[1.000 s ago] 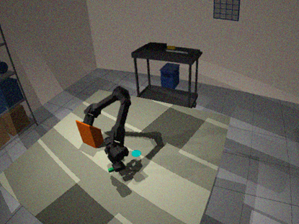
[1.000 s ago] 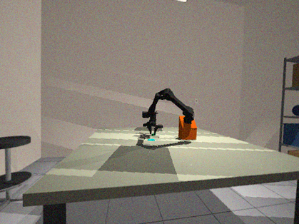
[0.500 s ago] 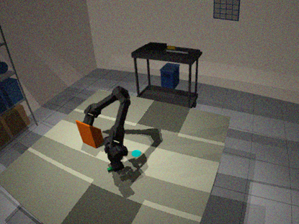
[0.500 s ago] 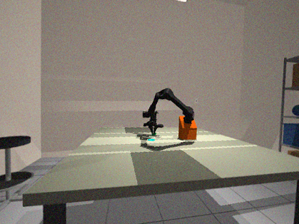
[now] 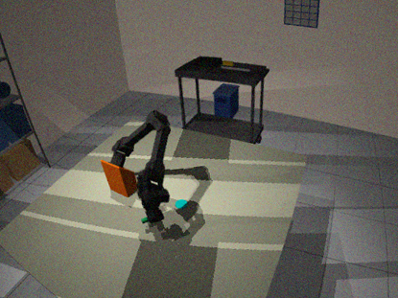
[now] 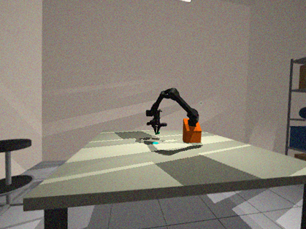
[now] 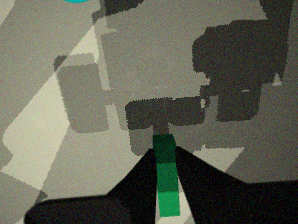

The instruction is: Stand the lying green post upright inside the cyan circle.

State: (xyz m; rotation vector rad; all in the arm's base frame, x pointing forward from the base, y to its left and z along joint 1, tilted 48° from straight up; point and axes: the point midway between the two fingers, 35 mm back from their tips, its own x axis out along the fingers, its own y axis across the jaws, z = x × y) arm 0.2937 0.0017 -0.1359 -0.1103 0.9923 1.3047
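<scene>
Now: gripper tip 160 mm to the right of the cyan circle, 50 mm above it and 30 mm short of it. Round my gripper tip: green post (20 mm to the right, 10 mm behind).
</scene>
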